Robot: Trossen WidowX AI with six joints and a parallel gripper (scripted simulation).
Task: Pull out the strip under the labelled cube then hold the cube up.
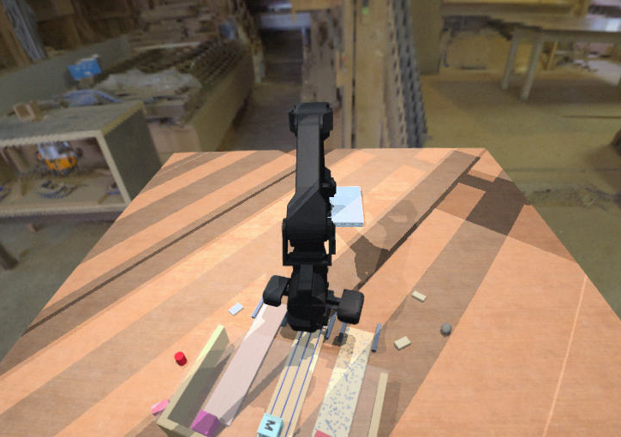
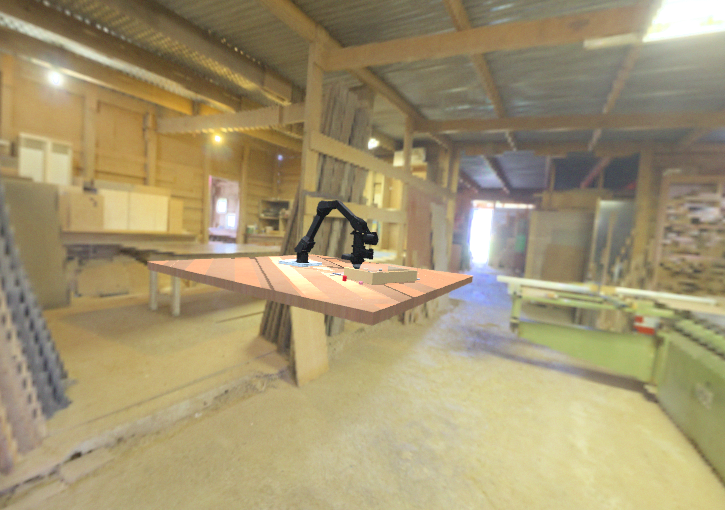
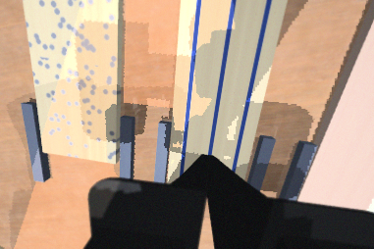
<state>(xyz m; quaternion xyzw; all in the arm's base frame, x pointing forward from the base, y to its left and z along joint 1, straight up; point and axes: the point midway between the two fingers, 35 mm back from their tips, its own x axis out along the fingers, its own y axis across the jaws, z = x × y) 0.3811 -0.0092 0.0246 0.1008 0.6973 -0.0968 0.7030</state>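
Right now the striped strip is 10 cm ahead of my gripper tip and 3 cm to the right of it. Also, from my gripper tip: cube: 21 cm ahead, 7 cm to the right, 2 cm above.
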